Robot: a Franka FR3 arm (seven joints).
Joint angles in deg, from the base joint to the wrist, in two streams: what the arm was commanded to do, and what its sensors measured. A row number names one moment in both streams.
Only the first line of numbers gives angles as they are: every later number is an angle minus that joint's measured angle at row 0.
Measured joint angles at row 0: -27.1 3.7 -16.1 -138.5 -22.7 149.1 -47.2
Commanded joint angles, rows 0 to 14: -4.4 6.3 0.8 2.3 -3.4 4.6 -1.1; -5.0 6.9 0.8 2.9 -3.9 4.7 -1.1; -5.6 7.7 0.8 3.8 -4.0 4.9 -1.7; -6.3 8.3 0.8 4.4 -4.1 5.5 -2.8; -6.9 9.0 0.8 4.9 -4.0 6.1 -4.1; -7.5 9.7 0.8 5.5 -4.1 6.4 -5.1; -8.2 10.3 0.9 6.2 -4.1 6.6 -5.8; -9.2 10.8 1.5 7.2 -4.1 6.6 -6.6; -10.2 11.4 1.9 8.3 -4.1 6.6 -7.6; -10.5 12.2 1.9 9.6 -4.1 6.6 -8.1; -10.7 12.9 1.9 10.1 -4.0 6.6 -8.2; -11.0 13.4 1.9 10.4 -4.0 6.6 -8.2; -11.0 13.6 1.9 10.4 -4.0 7.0 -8.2; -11.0 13.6 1.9 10.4 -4.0 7.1 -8.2; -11.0 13.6 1.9 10.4 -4.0 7.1 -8.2
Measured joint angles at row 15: -9.0 8.2 1.1 8.6 -3.1 5.0 -7.7
